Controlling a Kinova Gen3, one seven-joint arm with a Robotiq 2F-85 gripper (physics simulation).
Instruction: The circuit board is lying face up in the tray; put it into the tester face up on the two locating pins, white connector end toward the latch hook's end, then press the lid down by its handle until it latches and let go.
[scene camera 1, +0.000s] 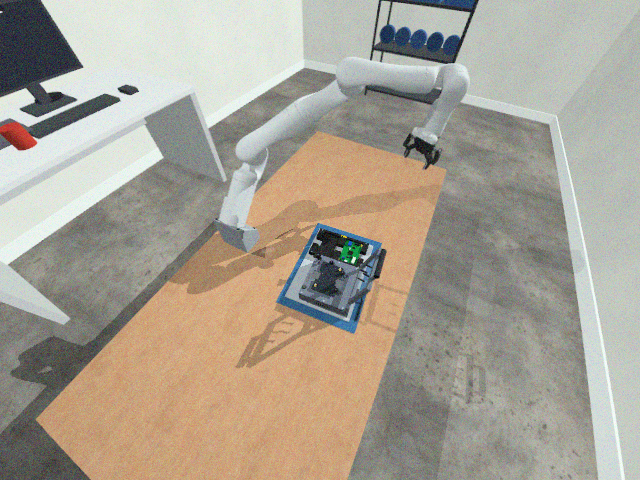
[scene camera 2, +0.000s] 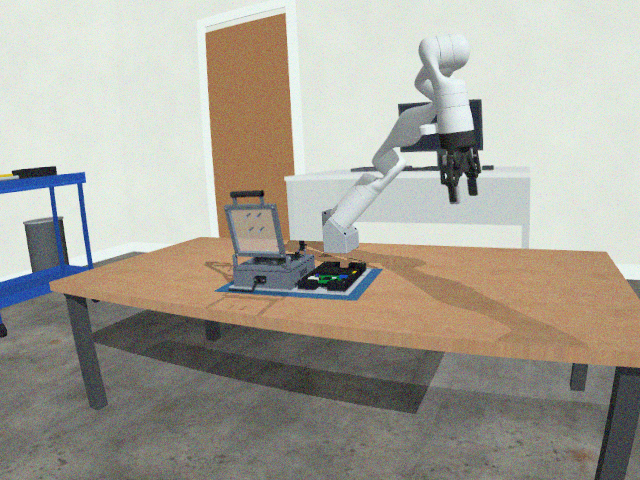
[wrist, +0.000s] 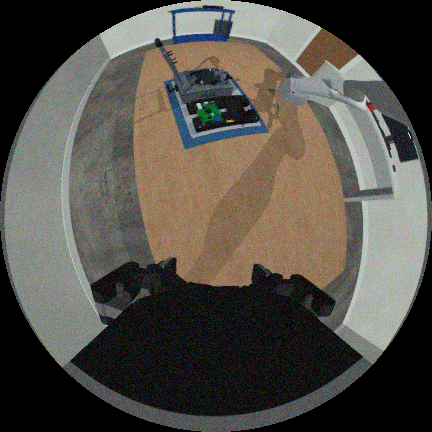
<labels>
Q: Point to a lid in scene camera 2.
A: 255, 230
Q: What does my gripper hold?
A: Nothing.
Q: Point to my gripper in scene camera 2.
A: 464, 199
</labels>
